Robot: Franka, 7 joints.
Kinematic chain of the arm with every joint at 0, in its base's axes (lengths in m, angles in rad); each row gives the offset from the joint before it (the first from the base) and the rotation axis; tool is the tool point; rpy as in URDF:
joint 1: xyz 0 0 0.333 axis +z
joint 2: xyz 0 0 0 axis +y
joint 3: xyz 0 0 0.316 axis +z
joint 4: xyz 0.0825 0 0 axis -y
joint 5: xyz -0.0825 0 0.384 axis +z
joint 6: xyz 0 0 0 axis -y
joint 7: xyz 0.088 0 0 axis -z
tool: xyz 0 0 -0.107 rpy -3.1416 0 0
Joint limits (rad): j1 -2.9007..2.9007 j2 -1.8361..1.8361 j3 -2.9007..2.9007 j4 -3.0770..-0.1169 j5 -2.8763..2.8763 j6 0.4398..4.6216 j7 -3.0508..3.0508
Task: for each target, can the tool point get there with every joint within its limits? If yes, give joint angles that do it. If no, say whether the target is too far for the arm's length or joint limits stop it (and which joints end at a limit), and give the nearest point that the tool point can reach.
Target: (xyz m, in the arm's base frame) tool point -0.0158 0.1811 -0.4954
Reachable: no: joint limits stop it (at a limit: joint 2) | nearest point -0.0177 0.2025 -0.3547 | short by 0.142 m
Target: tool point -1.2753 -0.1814 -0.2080
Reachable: no: too far | nearest point -0.7831 -0.1114 0.0008 | short by 0.539 m
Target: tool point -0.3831 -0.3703 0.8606
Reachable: yes | joints 1.1295 -1.1957 0.2065 -0.7178 1.1621 1.1947 -2.2932
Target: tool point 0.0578 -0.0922 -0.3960
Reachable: no: joint limits stop it (at a limit: joint 2) | nearest point 0.0674 -0.1075 -0.3372 | short by 0.061 m
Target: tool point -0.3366 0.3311 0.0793
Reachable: yes | joints -1.6341 -0.7937 -2.4620 -2.2916 -1.2329 2.6670 -0.5332
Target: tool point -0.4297 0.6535 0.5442
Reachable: yes | joints -0.4088 -1.3826 1.3954 -1.1465 0.0848 3.3180 -0.4218
